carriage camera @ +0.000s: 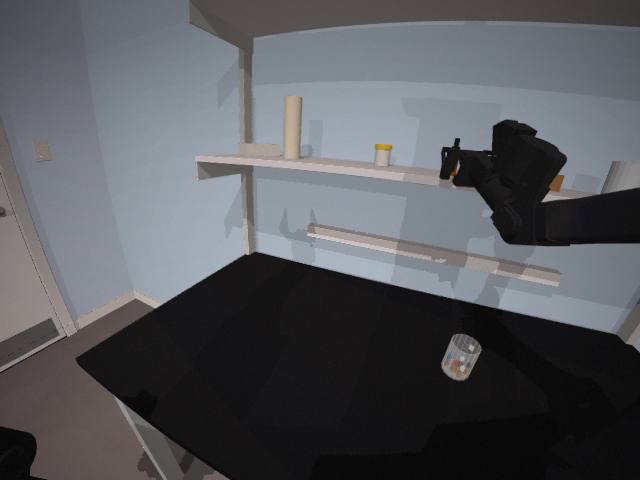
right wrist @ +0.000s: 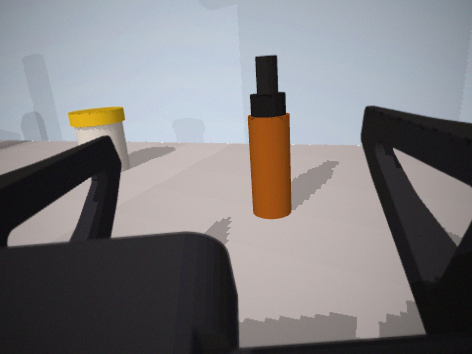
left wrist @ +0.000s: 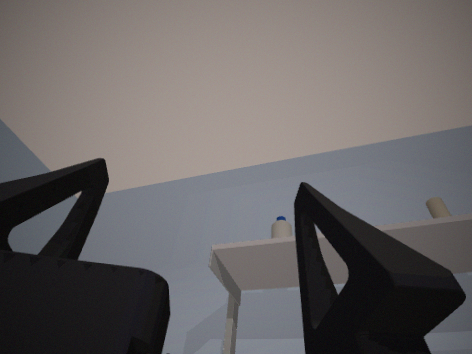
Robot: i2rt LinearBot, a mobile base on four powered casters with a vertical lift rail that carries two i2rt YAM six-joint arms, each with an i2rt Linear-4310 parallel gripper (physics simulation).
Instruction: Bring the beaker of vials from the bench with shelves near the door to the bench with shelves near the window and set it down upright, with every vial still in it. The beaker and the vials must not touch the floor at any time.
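A clear beaker with several small vials inside stands upright on the right part of the black bench top in the carriage view. My right gripper is open and empty. It is high above the bench, at the height of the lower shelf, with an orange bottle beyond its fingers. My left gripper is open and empty, pointing up toward the ceiling and the upper shelf. The beaker does not show in either wrist view.
On the lower shelf stand a tall beige cylinder, a jar with a yellow lid and a brown box. A pale rail runs along the wall below. A blue-capped bottle stands on the upper shelf. A door is at the left.
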